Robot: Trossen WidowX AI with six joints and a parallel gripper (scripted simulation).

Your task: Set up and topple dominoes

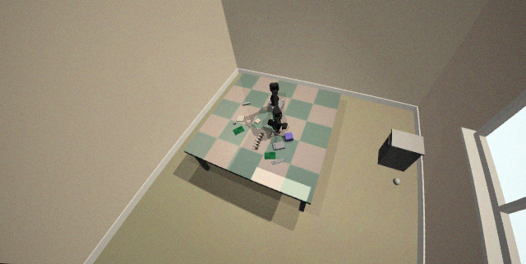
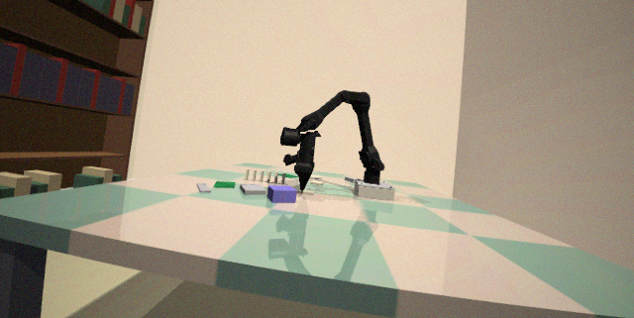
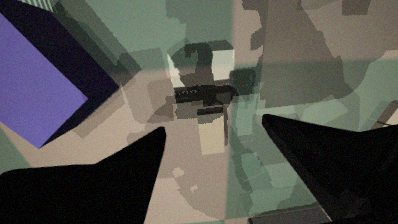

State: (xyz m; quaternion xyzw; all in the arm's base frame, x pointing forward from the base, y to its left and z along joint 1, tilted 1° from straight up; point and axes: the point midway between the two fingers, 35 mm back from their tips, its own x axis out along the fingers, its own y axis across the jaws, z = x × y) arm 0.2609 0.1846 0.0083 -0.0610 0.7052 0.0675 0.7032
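Now: the purple block 14 cm to the left of my gripper tip and 3 cm ahead of it. From my gripper tip the other things lie so: grey plate 16 cm ahead, 10 cm to the left, 1 cm below.
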